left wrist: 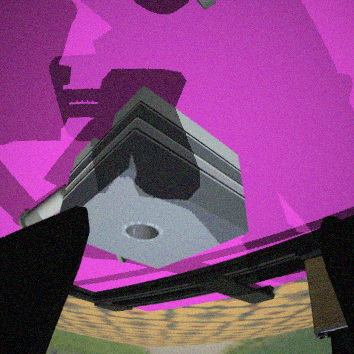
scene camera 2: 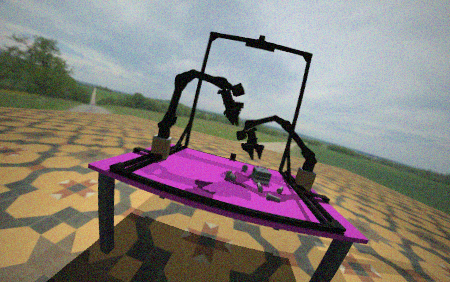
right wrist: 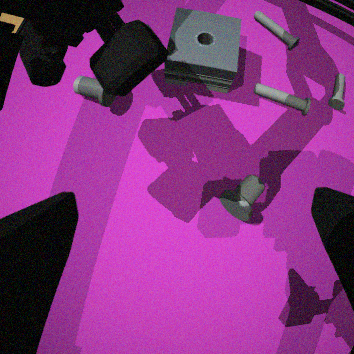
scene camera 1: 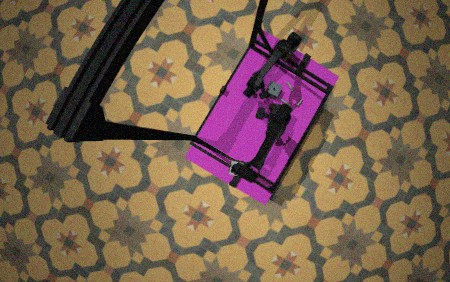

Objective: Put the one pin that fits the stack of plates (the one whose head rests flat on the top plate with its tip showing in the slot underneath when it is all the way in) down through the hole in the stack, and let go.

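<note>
The grey stack of square plates [scene camera 1: 274, 91] [scene camera 2: 261, 175] [left wrist: 120, 210] [right wrist: 220, 55] stands on the table, its round hole uncovered on top. A wide-headed pin [scene camera 2: 230, 176] [right wrist: 252, 189] lies apart from it. A thick pin [scene camera 2: 245, 168] [right wrist: 87, 87] is partly hidden behind a finger in the right wrist view. Two long pins [right wrist: 276, 30] [right wrist: 280, 96] and a short pin [right wrist: 338, 90] lie right of the stack there. My left gripper [scene camera 2: 255, 156] [left wrist: 208, 226] [right wrist: 136, 29] is open and empty above the table near the stack. My right gripper [scene camera 2: 234, 121] [right wrist: 198, 203] is open and empty, higher up.
The magenta table [scene camera 1: 192, 153] [scene camera 2: 357, 236] has dark rails along its edges. A black overhead frame [scene camera 2: 286, 47] rises behind the arms. In scene camera 1 both arms reach over the table, their wrists close on either side of the stack.
</note>
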